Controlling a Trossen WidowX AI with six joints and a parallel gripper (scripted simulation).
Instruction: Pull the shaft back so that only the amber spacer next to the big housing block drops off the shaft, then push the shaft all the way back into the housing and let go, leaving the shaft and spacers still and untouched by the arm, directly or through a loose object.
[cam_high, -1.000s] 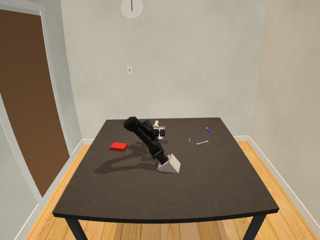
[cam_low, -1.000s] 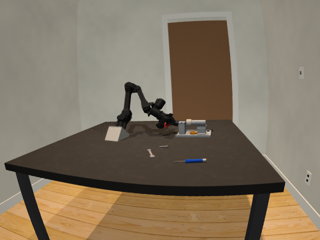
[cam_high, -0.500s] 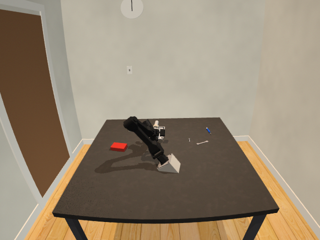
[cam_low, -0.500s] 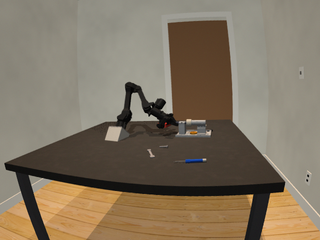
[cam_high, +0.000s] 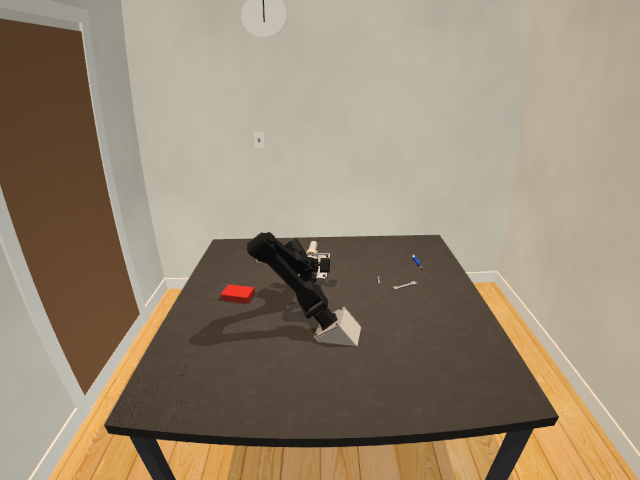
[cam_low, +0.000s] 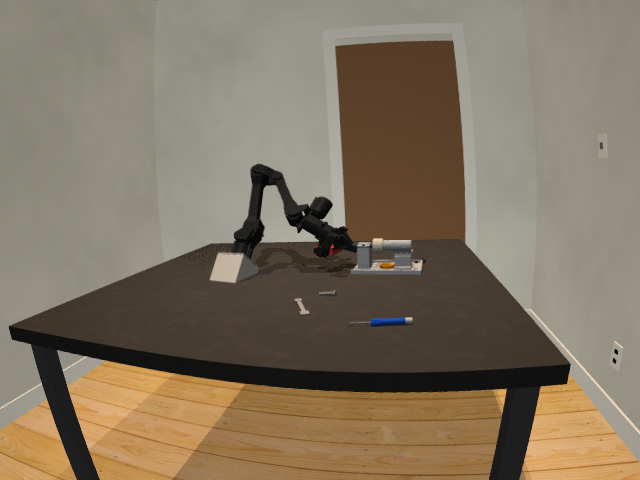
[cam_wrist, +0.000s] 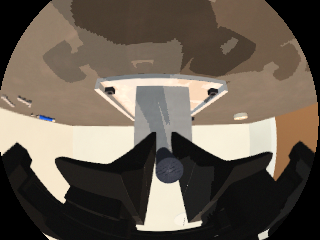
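The dark shaft is 7 cm ahead of my hand and 1 cm to the right of it. From my hand the other things lie so: bolt (30 cm to the right, 7 cm below, 5 cm behind); then shaft fixture (14 cm ahead, 3 cm to the right, 3 cm below); then amber spacer (13 cm ahead, 7 cm below, 3 cm to the right).
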